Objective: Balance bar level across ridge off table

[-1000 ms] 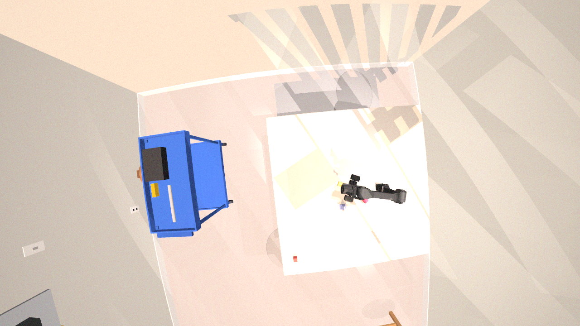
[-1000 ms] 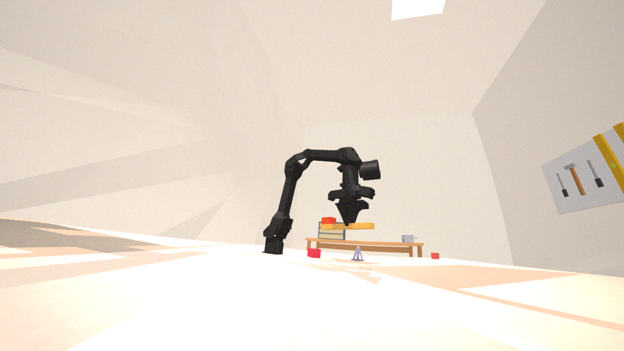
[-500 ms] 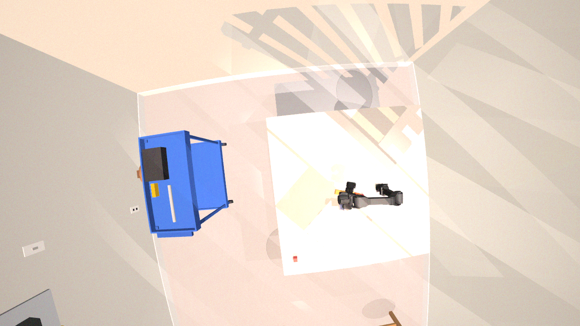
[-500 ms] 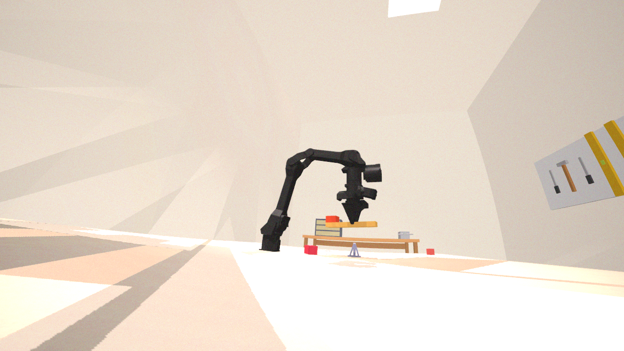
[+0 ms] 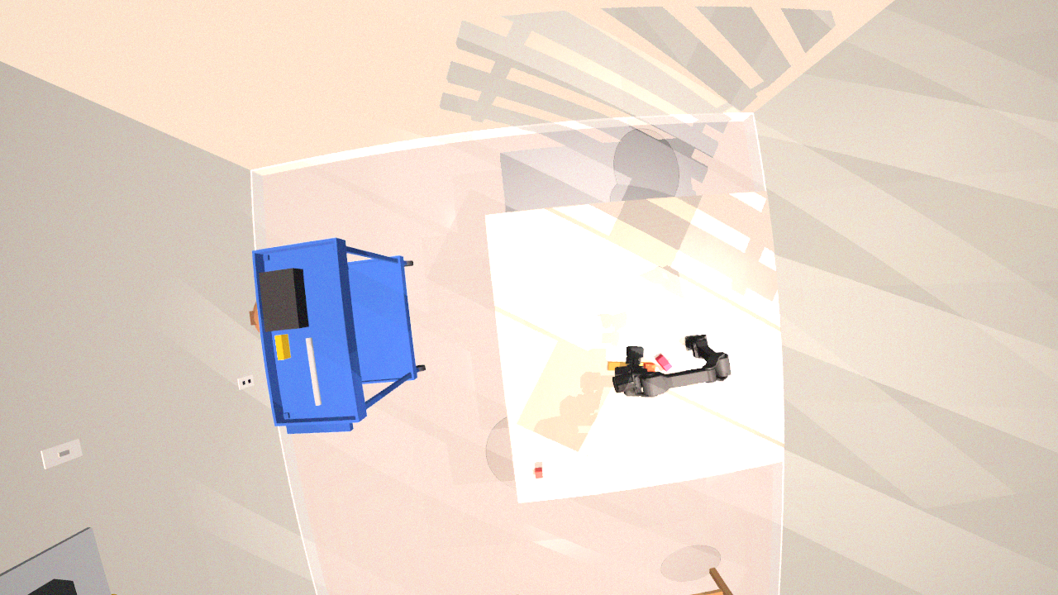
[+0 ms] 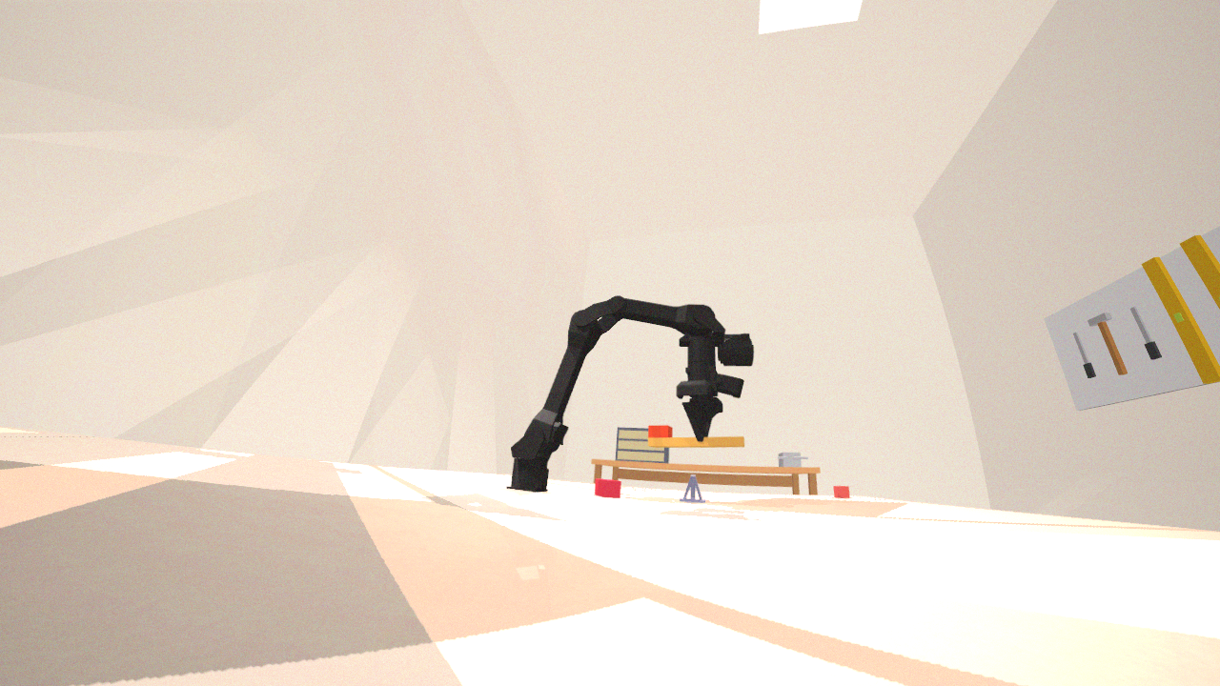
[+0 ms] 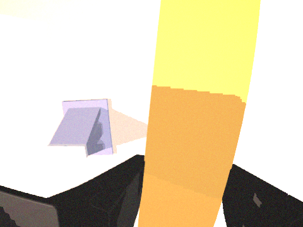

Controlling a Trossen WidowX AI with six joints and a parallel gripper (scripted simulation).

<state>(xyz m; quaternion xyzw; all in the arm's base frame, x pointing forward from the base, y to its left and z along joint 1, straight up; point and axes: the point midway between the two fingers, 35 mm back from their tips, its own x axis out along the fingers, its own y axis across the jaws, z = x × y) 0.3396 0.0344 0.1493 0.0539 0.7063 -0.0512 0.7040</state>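
Right now my gripper tip is 20 mm past the small ridge, 80 mm to the right of it and 90 mm above it.
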